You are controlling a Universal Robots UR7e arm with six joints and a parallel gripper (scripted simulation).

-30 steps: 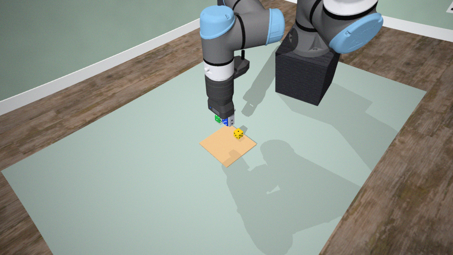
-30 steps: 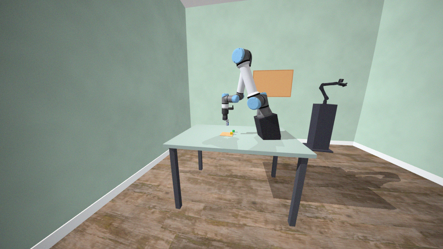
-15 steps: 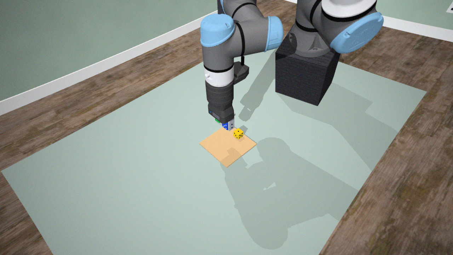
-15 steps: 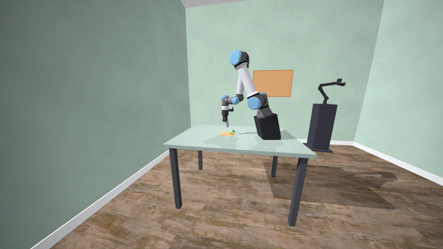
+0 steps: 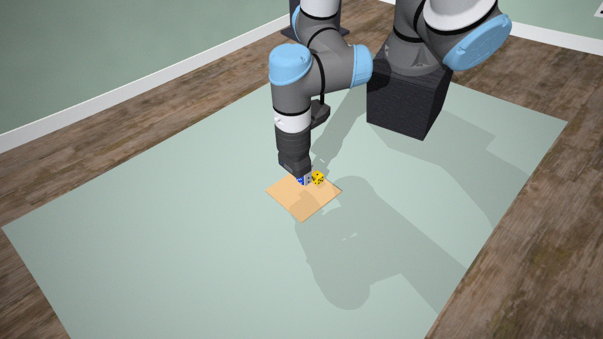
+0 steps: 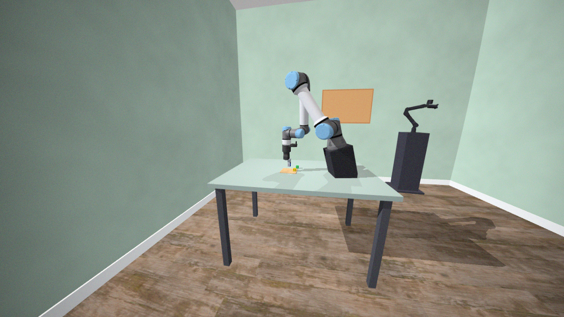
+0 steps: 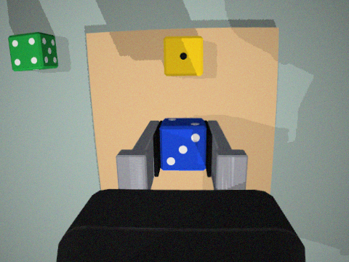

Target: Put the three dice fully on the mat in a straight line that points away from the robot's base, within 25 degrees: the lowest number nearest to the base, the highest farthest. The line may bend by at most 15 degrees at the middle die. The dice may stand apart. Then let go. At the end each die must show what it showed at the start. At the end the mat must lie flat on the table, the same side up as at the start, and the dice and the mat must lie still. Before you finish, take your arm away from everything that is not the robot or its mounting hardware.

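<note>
Now: the orange mat 6 cm below my hand. The rest, counted from my hand: yellow die (5 cm below, 5 cm behind); blue die (1 cm below); green die (11 cm to the right, 6 cm behind, 5 cm below).
</note>
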